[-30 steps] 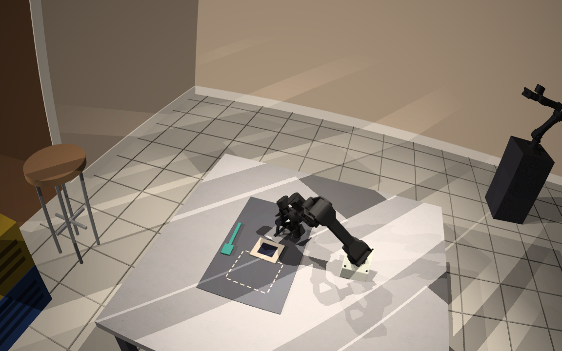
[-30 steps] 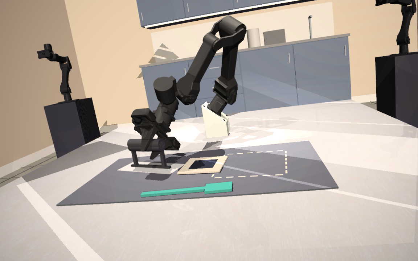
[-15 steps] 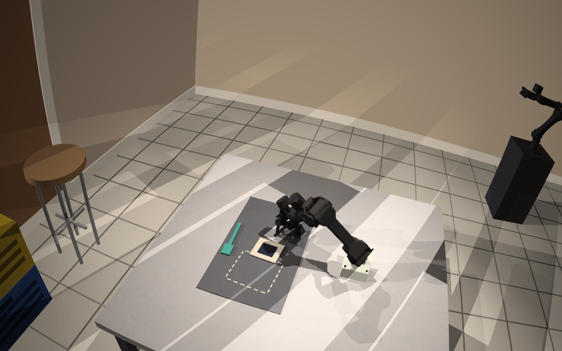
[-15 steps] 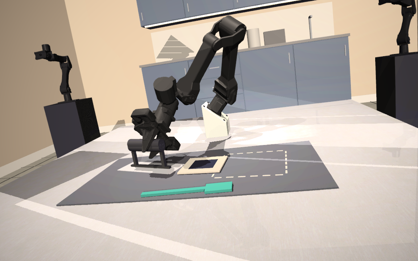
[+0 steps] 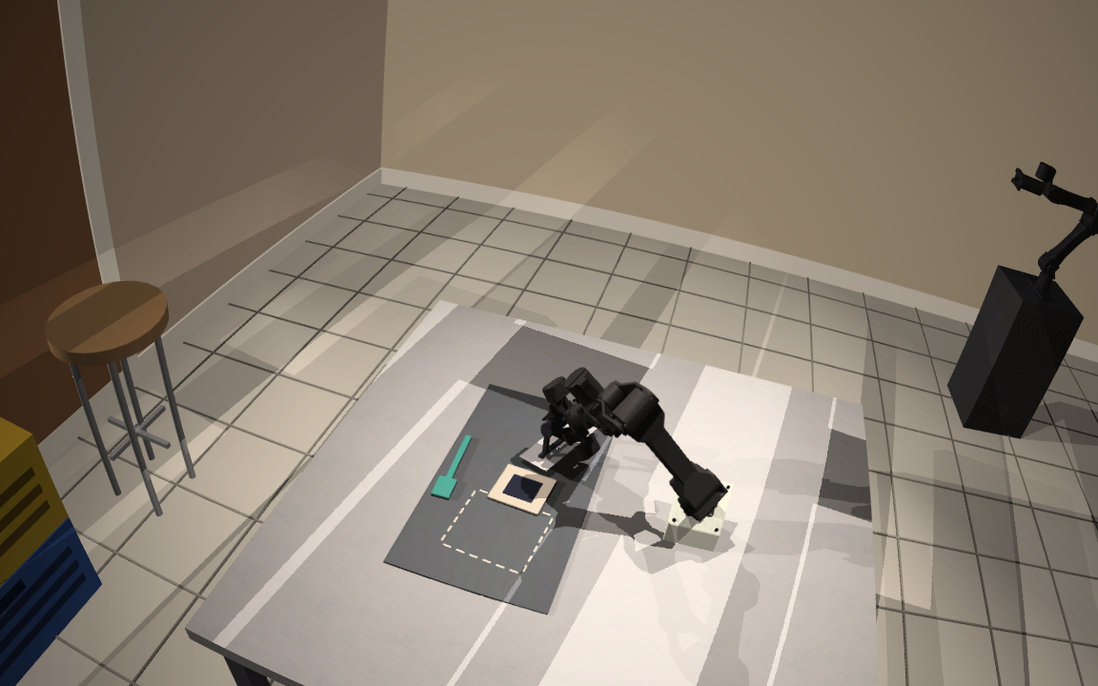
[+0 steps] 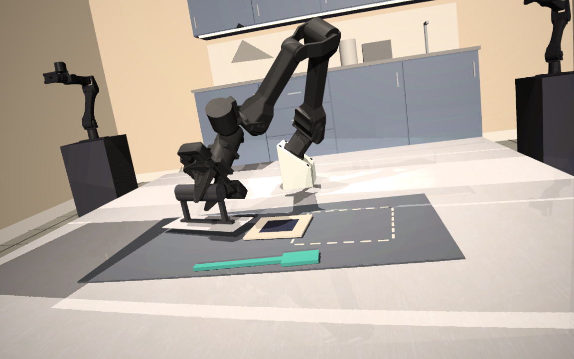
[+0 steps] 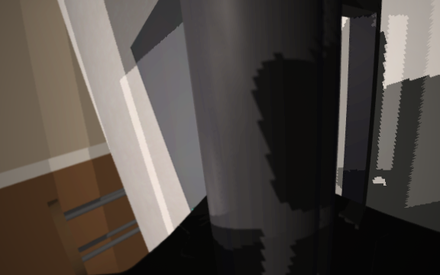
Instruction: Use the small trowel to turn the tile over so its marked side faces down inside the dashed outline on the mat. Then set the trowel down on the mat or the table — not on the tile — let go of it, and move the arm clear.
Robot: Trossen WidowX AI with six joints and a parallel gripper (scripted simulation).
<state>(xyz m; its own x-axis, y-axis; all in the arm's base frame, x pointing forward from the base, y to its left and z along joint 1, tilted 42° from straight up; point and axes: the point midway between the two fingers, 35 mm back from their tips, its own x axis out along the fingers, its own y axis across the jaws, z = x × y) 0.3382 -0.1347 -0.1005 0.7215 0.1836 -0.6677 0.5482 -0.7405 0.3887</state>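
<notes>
Right now the tile is 1 cm ahead of my gripper tip, 16 cm to the left of it and 6 cm below it. From my gripper tip the other things lie so: teal flat tool 18 cm ahead, 16 cm to the left, 6 cm below; then dark mat 4 cm ahead, 15 cm to the left, 8 cm below.
</notes>
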